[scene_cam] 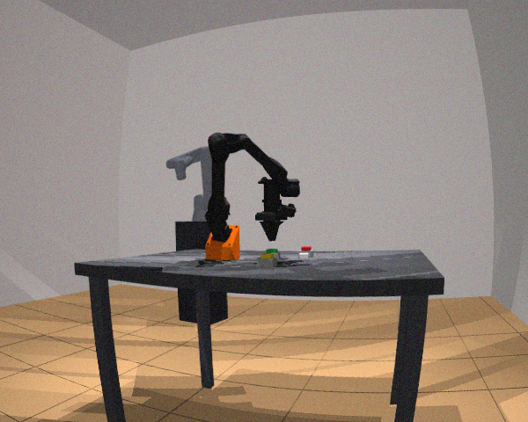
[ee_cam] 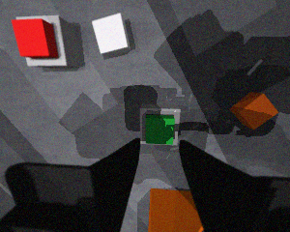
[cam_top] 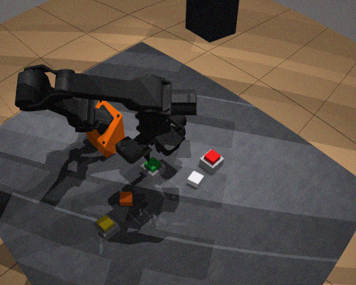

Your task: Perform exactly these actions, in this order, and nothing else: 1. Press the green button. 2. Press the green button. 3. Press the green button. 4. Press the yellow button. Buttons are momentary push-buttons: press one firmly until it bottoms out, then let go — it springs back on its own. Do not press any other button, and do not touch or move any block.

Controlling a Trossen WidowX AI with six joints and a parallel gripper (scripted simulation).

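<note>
My gripper tip is 4 cm above the green button. From my gripper tip the other things lie so: red button (14 cm to the left, 8 cm ahead, 4 cm below); orange block (11 cm to the right, 6 cm below, 3 cm ahead); white block (9 cm ahead, 7 cm to the left, 6 cm below).
</note>
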